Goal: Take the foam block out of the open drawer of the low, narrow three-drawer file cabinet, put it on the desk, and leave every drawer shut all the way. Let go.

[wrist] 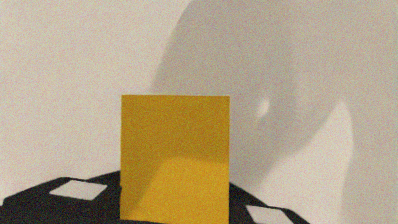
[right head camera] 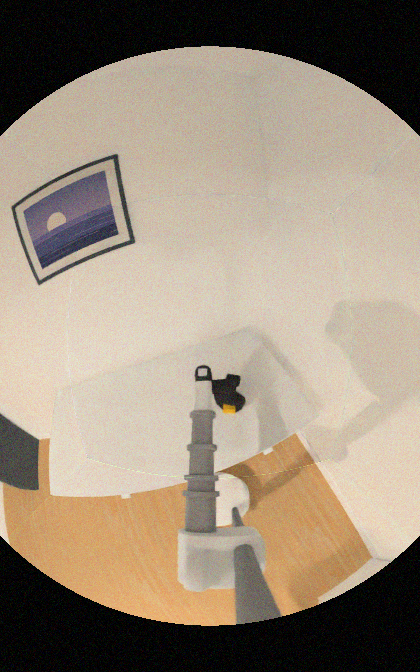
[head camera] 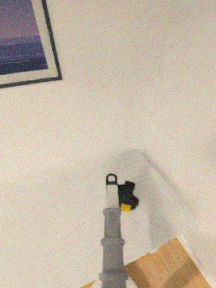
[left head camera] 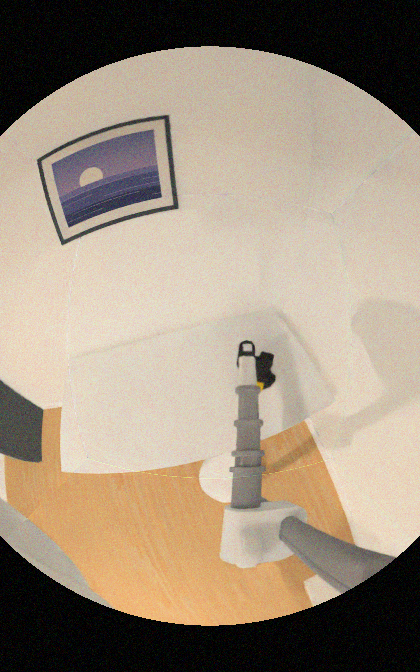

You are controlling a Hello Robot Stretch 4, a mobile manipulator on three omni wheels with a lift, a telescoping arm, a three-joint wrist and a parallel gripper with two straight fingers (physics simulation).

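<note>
My gripper (head camera: 126, 206) (left head camera: 261, 385) (right head camera: 229, 407) (wrist: 179, 189) is shut on the yellow foam block, which fills the space between the black fingers. The foam block (wrist: 175, 130) shows as an upright yellow face in the wrist view, and a small part of it shows in the head views. The gripper and block are over the white desk top (head camera: 50, 230) (left head camera: 150, 405) (right head camera: 125, 445) (wrist: 50, 100), near its right part. The gap beneath the block cannot be told. A broad shadow lies behind the block in the wrist view. The drawers of the low file cabinet cannot be made out.
Walls meet behind and to the right of the desk. A framed picture (head camera: 22, 37) (left head camera: 107, 177) (right head camera: 72, 217) hangs at the back left. A dark cabinet (left head camera: 20, 425) (right head camera: 17, 457) stands left of the desk. A pale corner (left head camera: 325, 590) (right head camera: 355, 580) shows at the lower right.
</note>
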